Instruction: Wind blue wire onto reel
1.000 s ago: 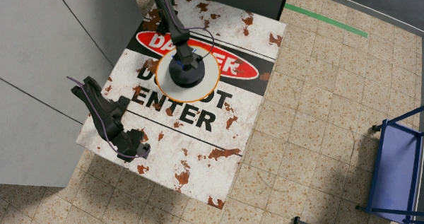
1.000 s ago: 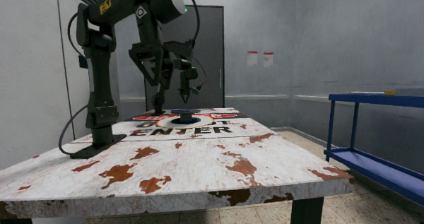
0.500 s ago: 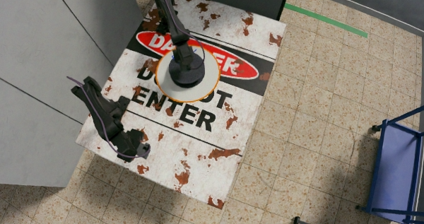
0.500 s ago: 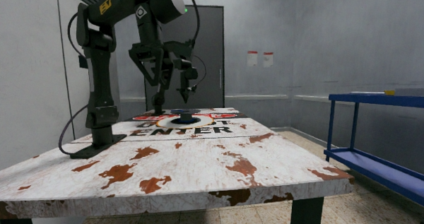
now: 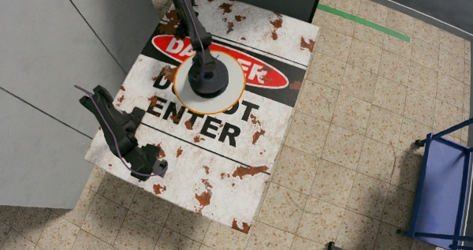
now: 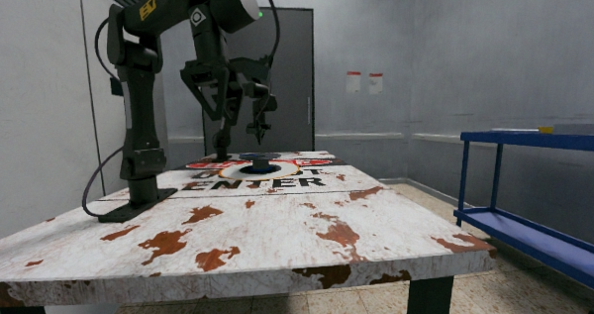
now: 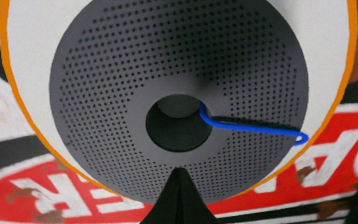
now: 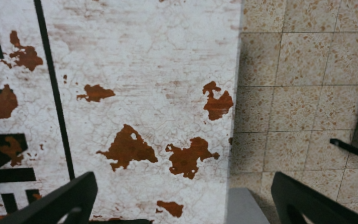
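Right now the dark grey reel is 90 mm below my left hand. Round my left hand: white painted ring 130 mm below; then orange-edged painted ring 130 mm below.
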